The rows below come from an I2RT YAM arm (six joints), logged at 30 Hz.
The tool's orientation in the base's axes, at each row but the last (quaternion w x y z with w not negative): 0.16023, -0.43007, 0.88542, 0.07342; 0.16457, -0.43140, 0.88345, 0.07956; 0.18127, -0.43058, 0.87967, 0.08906; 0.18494, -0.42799, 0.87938, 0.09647; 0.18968, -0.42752, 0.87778, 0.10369; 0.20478, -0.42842, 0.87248, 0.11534
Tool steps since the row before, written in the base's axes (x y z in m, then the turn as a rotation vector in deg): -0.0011, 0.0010, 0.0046, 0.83, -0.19, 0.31; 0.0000, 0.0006, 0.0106, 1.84, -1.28, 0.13; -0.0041, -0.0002, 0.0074, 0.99, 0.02, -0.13; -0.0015, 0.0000, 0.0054, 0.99, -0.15, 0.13; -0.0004, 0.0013, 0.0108, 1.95, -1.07, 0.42; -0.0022, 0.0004, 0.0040, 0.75, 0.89, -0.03
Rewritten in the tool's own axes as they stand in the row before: -0.0017, 0.0014, -0.0043, -0.45, -0.77, -0.16; -0.0043, 0.0004, -0.0097, -0.16, -2.24, -0.07; -0.0005, 0.0031, -0.0079, -0.52, -0.77, 0.37; -0.0014, 0.0012, -0.0053, -0.51, -0.87, 0.07; -0.0053, 0.0013, -0.0094, -0.51, -2.19, -0.27; -0.0009, 0.0021, -0.0040, -1.02, -0.06, 0.56
